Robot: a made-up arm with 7 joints. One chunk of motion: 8 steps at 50 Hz.
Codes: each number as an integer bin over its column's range. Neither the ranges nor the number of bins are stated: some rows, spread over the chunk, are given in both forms.
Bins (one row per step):
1: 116 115 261 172 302 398 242
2: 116 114 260 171 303 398 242
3: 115 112 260 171 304 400 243
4: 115 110 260 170 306 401 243
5: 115 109 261 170 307 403 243
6: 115 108 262 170 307 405 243
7: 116 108 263 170 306 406 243
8: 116 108 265 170 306 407 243
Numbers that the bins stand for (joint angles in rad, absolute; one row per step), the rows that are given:
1: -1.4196 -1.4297 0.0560 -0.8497 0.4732 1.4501 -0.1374
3: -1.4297 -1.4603 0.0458 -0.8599 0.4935 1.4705 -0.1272
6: -1.4297 -1.5010 0.0661 -0.8701 0.5241 1.5213 -0.1272
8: -1.4196 -1.5010 0.0967 -0.8701 0.5139 1.5417 -0.1272
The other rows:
2: -1.4196 -1.4399 0.0458 -0.8599 0.4834 1.4501 -0.1374
4: -1.4297 -1.4806 0.0458 -0.8701 0.5139 1.4806 -0.1272
5: -1.4297 -1.4908 0.0560 -0.8701 0.5241 1.5010 -0.1272
7: -1.4196 -1.5010 0.0763 -0.8701 0.5139 1.5315 -0.1272

